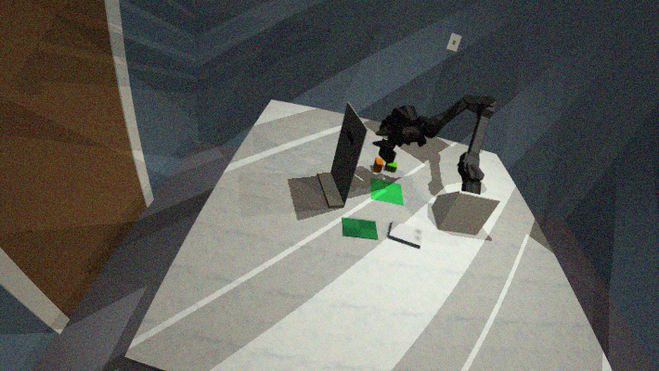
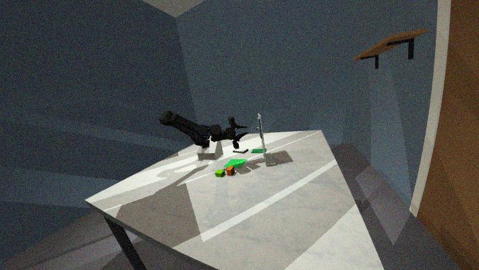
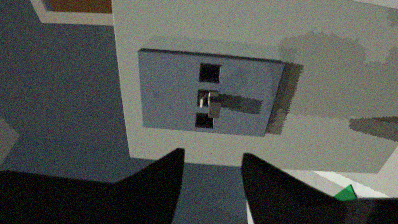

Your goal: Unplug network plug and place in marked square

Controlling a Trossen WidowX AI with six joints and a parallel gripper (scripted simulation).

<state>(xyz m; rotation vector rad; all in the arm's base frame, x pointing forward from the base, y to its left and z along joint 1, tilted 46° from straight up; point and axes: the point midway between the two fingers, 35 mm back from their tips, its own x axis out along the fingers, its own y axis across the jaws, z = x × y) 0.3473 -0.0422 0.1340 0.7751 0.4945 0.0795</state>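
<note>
Right now my gripper tip is 70 mm short of the network plug and 10 mm to the right of it. Round my gripper tip: socket panel: 90 mm ahead, 20 mm to the left, 80 mm below; then bright green square: 110 mm behind, 10 mm to the right, 210 mm below.
</note>
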